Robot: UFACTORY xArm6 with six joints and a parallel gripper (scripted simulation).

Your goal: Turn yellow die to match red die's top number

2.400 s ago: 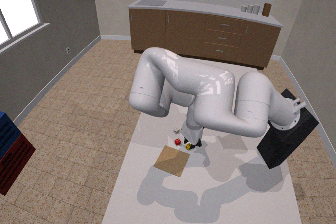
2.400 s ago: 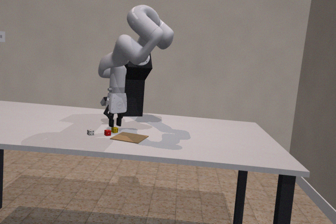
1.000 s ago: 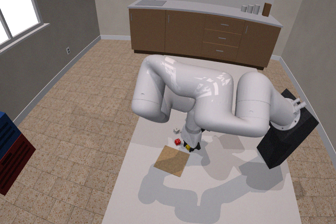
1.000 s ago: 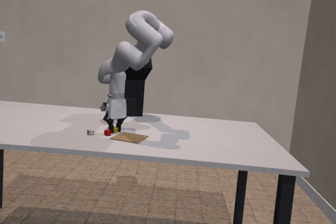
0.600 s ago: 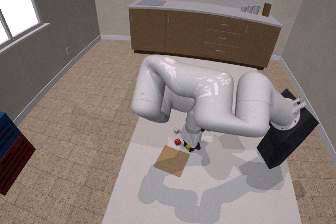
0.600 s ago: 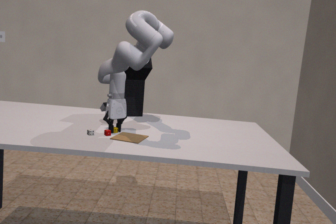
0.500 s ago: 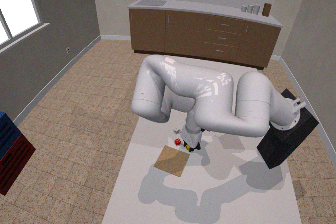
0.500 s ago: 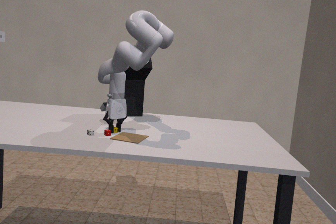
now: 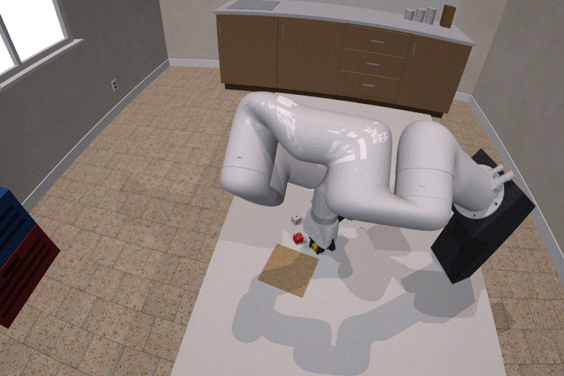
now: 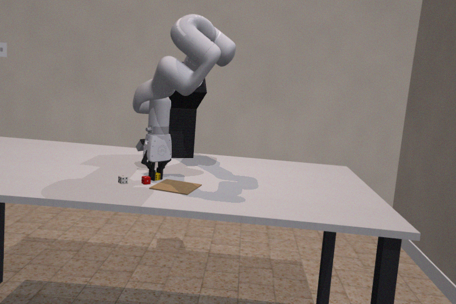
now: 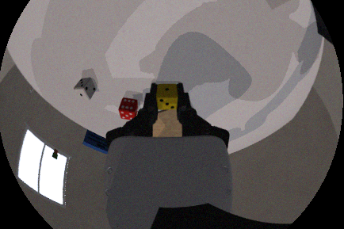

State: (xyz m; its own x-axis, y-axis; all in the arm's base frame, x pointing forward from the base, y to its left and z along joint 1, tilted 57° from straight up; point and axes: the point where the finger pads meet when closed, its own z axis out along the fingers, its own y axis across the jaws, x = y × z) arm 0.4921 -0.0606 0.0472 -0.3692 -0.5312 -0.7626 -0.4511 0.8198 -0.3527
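Right now my hand is 1 cm above the yellow die. Also, from my hand: red die (6 cm ahead, 2 cm to the right, 1 cm below); mat (7 cm ahead, 9 cm to the left, 2 cm below); white die (8 cm ahead, 10 cm to the right, 1 cm below).
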